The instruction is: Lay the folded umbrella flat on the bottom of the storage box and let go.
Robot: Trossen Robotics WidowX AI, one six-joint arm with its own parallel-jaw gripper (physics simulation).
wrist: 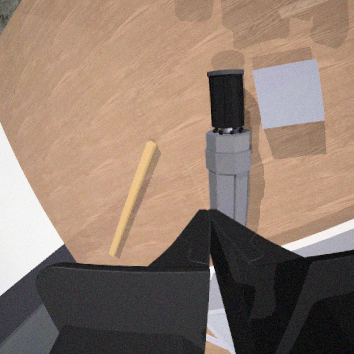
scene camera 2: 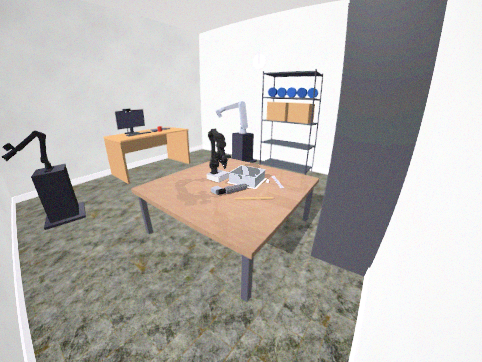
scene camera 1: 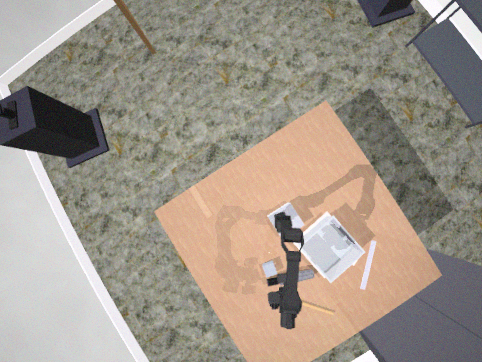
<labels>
my gripper: shut, holds nothing
a white storage box: on the table
a folded umbrella: on the table
a thin wooden stick: on the table
</labels>
